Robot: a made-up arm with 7 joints. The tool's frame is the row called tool.
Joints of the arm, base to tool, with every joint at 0 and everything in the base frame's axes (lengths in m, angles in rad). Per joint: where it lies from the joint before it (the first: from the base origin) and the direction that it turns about. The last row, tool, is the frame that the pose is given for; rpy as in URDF.
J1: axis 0 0.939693 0.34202 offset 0.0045 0.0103 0.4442
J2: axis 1 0 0 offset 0.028 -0.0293 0.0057
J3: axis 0 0 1 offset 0.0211 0.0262 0.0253
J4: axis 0 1 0 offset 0.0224 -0.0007 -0.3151
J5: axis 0 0 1 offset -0.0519 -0.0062 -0.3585
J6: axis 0 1 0 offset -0.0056 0.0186 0.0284
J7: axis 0 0 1 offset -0.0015 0.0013 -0.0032
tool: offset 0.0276 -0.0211 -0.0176 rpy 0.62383 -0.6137 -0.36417
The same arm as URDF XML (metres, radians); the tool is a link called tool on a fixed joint. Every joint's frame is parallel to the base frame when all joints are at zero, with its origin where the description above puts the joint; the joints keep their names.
<robot name="arm">
  <link name="base_link"/>
  <link name="link1"/>
  <link name="link2"/>
  <link name="link3"/>
  <link name="link4"/>
  <link name="link5"/>
  <link name="link6"/>
  <link name="link7"/>
  <link name="tool"/>
  <joint name="J1" type="continuous">
    <parent link="base_link"/>
    <child link="link1"/>
    <origin xyz="0.0045 0.0103 0.4442"/>
    <axis xyz="0 0.9397 0.342"/>
  </joint>
  <joint name="J2" type="continuous">
    <parent link="link1"/>
    <child link="link2"/>
    <origin xyz="0.028 -0.0293 0.0057"/>
    <axis xyz="1 0 0"/>
  </joint>
  <joint name="J3" type="continuous">
    <parent link="link2"/>
    <child link="link3"/>
    <origin xyz="0.0211 0.0262 0.0253"/>
    <axis xyz="0 0 1"/>
  </joint>
  <joint name="J4" type="continuous">
    <parent link="link3"/>
    <child link="link4"/>
    <origin xyz="0.0224 -0.0007 -0.3151"/>
    <axis xyz="0 1 0"/>
  </joint>
  <joint name="J5" type="continuous">
    <parent link="link4"/>
    <child link="link5"/>
    <origin xyz="-0.0519 -0.0062 -0.3585"/>
    <axis xyz="0 0 1"/>
  </joint>
  <joint name="J6" type="continuous">
    <parent link="link5"/>
    <child link="link6"/>
    <origin xyz="-0.0056 0.0186 0.0284"/>
    <axis xyz="0 1 0"/>
  </joint>
  <joint name="J7" type="continuous">
    <parent link="link6"/>
    <child link="link7"/>
    <origin xyz="-0.0015 0.0013 -0.0032"/>
    <axis xyz="0 0 1"/>
  </joint>
  <joint name="tool_joint" type="fixed">
    <parent link="link7"/>
    <child link="tool"/>
    <origin xyz="0.0276 -0.0211 -0.0176" rpy="0.6238 -0.6137 -0.3642"/>
  </joint>
</robot>

